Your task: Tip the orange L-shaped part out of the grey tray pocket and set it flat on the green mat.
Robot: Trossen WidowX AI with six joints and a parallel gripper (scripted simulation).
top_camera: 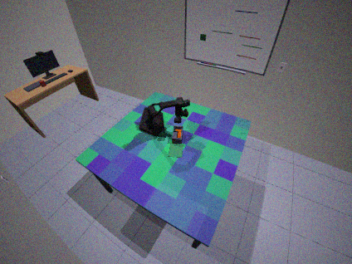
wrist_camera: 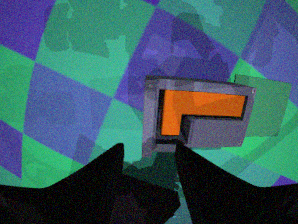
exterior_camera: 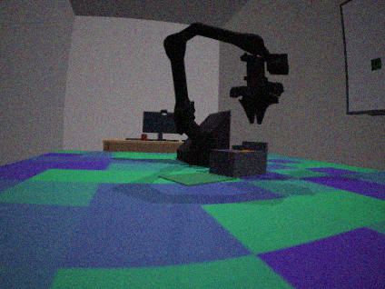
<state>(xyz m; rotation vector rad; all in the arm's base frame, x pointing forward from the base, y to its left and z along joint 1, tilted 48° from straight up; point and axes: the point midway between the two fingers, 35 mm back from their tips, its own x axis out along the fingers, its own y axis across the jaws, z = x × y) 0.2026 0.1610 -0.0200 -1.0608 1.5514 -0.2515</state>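
The orange L-shaped part is 100 mm below my gripper tip, 50 mm to the right of it and 30 mm ahead of it. Also, from my gripper tip: green mat (200 mm to the right, 160 mm below, 100 mm ahead).
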